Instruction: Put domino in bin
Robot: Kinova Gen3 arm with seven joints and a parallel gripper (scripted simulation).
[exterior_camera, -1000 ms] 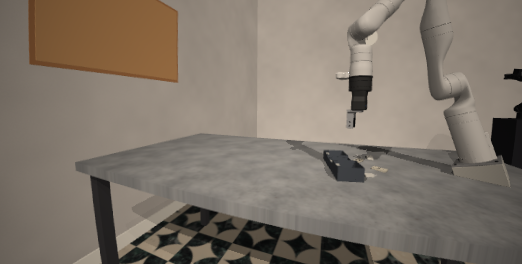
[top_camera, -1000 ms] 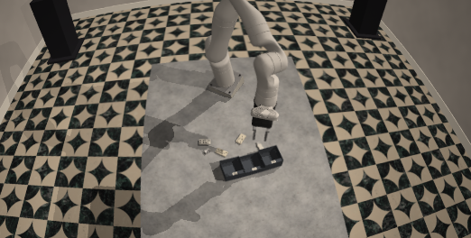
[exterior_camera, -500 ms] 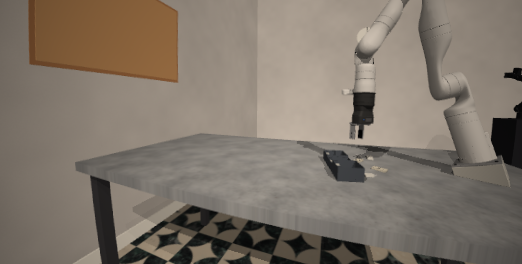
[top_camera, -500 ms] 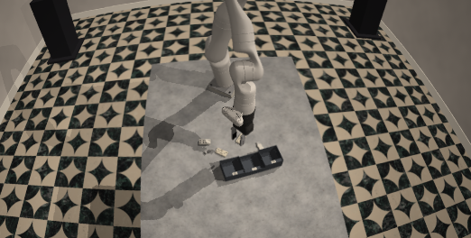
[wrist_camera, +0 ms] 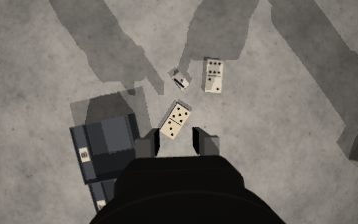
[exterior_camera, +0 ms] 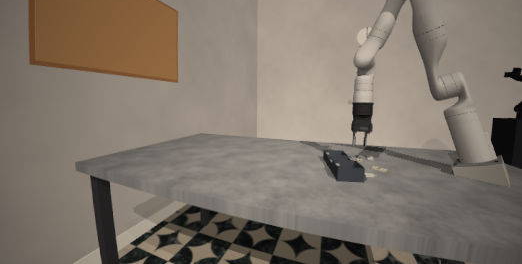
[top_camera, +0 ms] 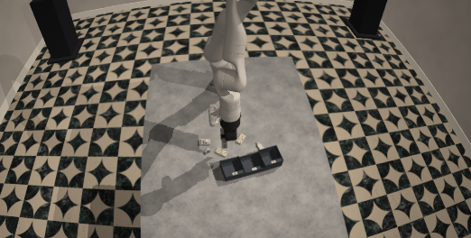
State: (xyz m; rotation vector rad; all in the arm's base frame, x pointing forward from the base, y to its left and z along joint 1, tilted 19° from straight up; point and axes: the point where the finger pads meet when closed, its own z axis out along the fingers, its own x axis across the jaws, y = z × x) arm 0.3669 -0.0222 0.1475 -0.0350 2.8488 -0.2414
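The domino is 80 mm below my hand and 10 mm to the right of it. The rest, counted from my hand: three-compartment bin 110 mm to the left, 80 mm ahead, 70 mm below.
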